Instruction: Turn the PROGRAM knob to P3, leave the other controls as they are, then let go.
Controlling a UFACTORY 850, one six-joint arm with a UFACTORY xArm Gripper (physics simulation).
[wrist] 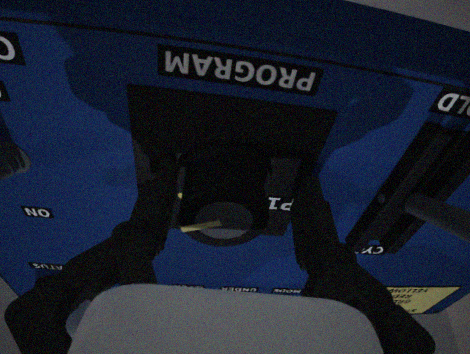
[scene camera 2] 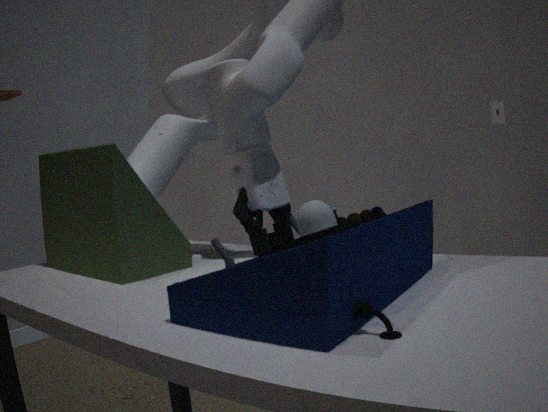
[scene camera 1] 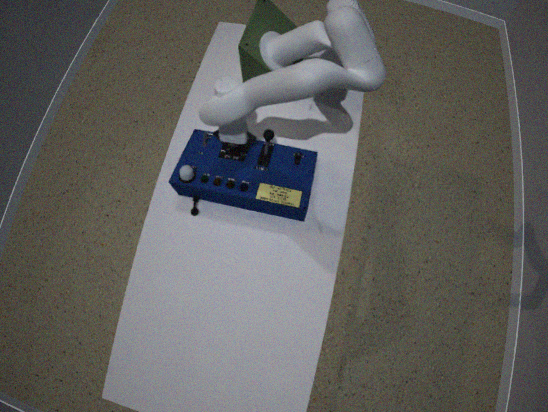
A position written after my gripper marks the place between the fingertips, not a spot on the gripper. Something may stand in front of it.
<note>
I see my gripper point(wrist: 237, 184) and a blue control box point(scene camera 2: 340, 273).
The blue control box also shows in the wrist view point(wrist: 366, 103) and in scene camera 1 point(scene camera 1: 277, 185).
</note>
